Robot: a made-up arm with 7 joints. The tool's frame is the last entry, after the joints.
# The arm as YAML. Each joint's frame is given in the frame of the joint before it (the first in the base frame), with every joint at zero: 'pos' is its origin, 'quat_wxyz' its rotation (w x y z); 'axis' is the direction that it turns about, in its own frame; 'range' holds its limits. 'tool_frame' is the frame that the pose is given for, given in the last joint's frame.
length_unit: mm
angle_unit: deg
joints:
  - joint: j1
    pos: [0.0, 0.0, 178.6]
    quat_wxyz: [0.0, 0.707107, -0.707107, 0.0]
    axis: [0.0, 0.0, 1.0]
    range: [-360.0, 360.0]
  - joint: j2
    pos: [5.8, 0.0, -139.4]
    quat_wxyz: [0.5, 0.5, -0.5, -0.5]
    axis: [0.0, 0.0, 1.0]
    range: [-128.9, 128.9]
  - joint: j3
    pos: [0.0, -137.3, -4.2]
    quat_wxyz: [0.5, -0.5, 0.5, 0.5]
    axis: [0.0, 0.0, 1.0]
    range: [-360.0, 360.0]
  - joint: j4
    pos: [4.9, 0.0, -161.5]
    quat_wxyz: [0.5, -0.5, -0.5, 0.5]
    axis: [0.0, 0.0, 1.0]
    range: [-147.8, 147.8]
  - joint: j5
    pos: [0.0, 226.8, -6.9]
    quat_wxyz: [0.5, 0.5, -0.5, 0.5]
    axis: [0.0, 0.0, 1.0]
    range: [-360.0, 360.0]
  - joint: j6
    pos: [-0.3, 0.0, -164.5]
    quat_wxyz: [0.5, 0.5, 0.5, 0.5]
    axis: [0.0, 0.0, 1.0]
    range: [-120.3, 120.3]
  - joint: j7
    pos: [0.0, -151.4, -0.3]
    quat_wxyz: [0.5, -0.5, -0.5, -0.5]
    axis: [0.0, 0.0, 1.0]
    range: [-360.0, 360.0]
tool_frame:
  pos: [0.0, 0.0, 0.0]
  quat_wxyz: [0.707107, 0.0, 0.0, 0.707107]
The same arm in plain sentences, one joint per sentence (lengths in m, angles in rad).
The arm has seven revolute joints in a row. What follows holds with every joint at zero, and every direction is one of the base frame's. The first joint is mounted 0.1786 m along +z from the base frame's origin and rotates about -z, from -6.2832 to 6.2832 rad. The second joint is mounted 0.0058 m along -y and 0.1394 m along +z from the first joint and rotates about +y, from -2.2497 to 2.2497 rad. The third joint is mounted 0.0042 m along -y and 0.1373 m along +z from the second joint and rotates about -z, from -6.2832 to 6.2832 rad. The fourth joint is mounted 0.0049 m along -y and 0.1615 m along +z from the third joint and rotates about +y, from -2.5796 to 2.5796 rad. The fifth joint is mounted 0.0069 m along -y and 0.2268 m along +z from the fourth joint and rotates about -z, from -6.2832 to 6.2832 rad. The sixth joint is mounted 0.0003 m along -y and 0.1645 m along +z from the fifth joint and rotates about +y, from -2.0996 to 2.0996 rad. The seventh joint is mounted 0.0003 m along -y and 0.1514 m along +z from the sixth joint and rotates about -z, from -6.2832 to 6.2832 rad. The tool frame, which is the frame that the pose is given for, is mounted at the same point as the seventh joint; its axes are the base frame's turned by roll 3.1416, pitch 0.0000 and yaw 0.0000 rad (as in URDF: about the fixed x, then y, then z).
